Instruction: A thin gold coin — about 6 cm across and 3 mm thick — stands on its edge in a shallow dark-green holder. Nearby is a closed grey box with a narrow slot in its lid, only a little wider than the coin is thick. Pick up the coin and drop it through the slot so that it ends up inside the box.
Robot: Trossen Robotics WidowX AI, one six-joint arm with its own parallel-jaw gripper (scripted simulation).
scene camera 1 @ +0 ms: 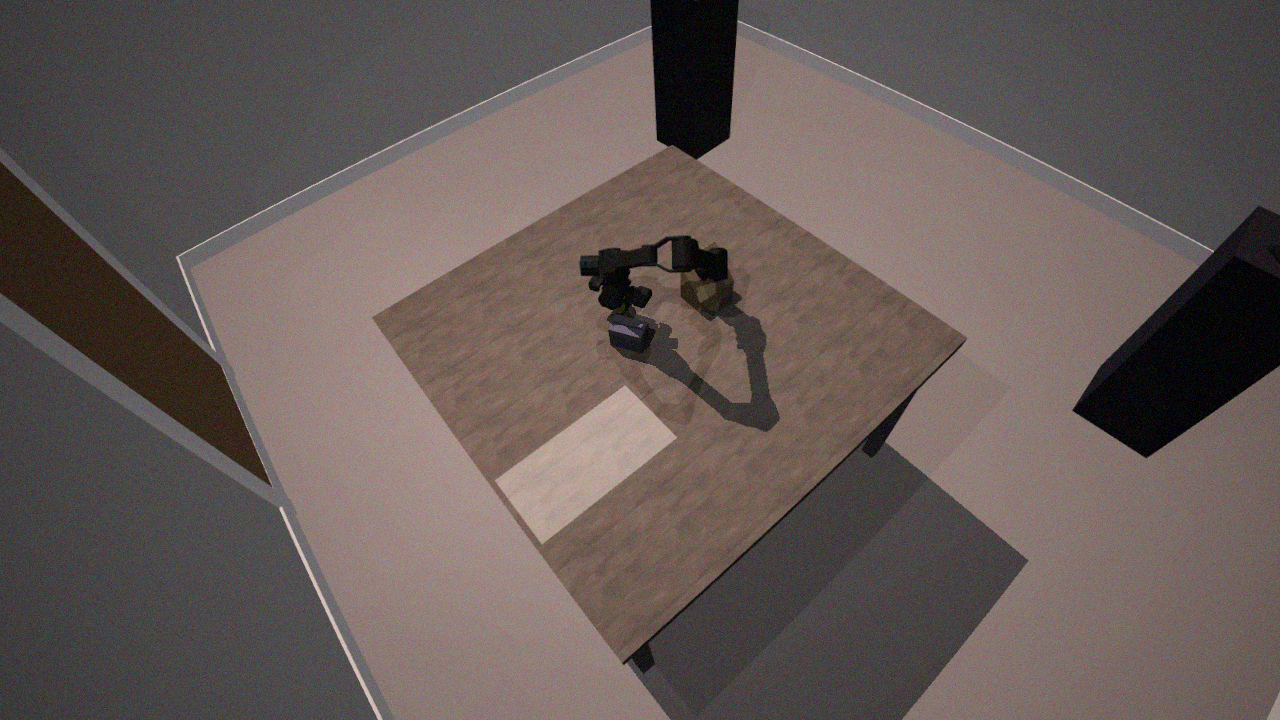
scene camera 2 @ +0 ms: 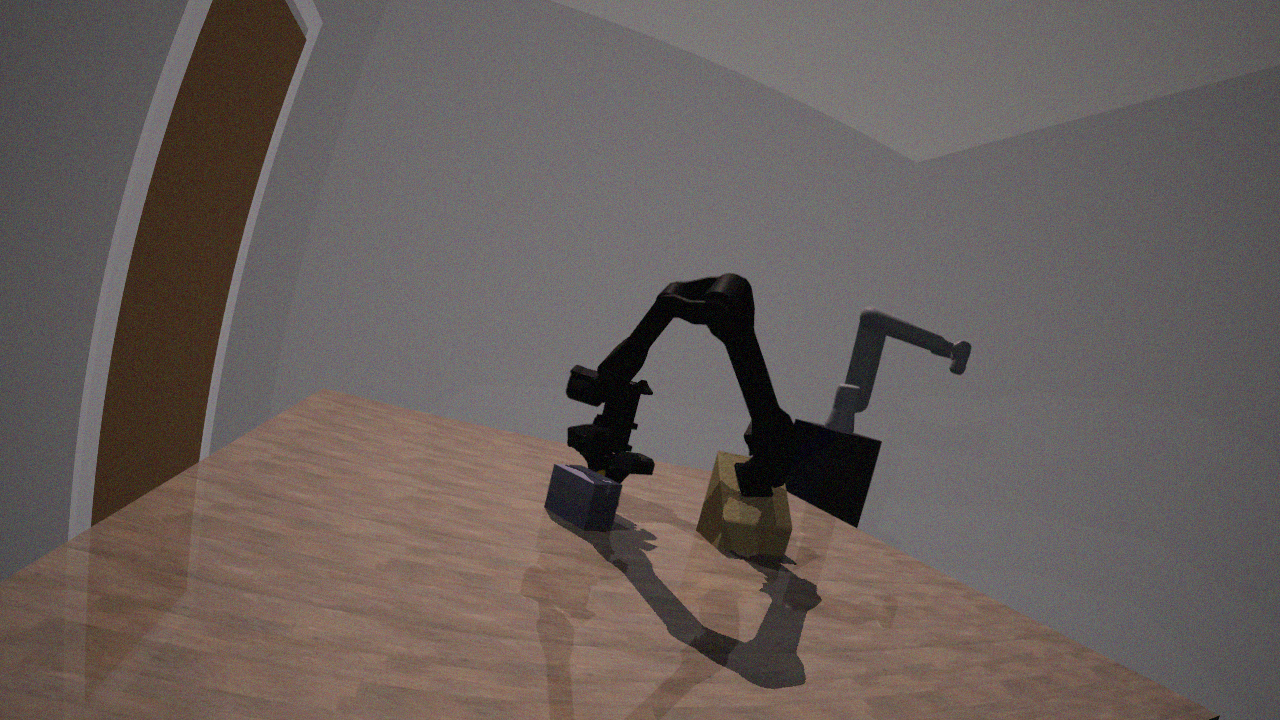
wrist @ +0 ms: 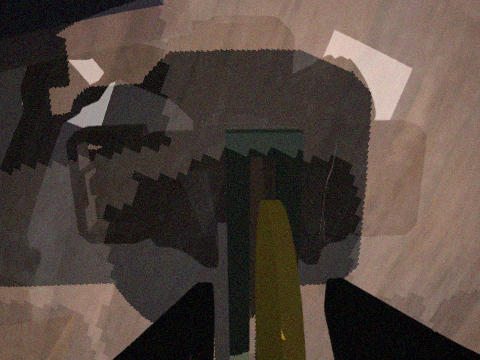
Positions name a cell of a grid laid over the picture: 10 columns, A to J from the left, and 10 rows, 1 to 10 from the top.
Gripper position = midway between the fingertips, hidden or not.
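Note:
What I see is my own gripper (scene camera 2: E7). Scene camera 1 shows me the gripper (scene camera 1: E5) as well, and in the wrist view I find that same gripper (wrist: F9).

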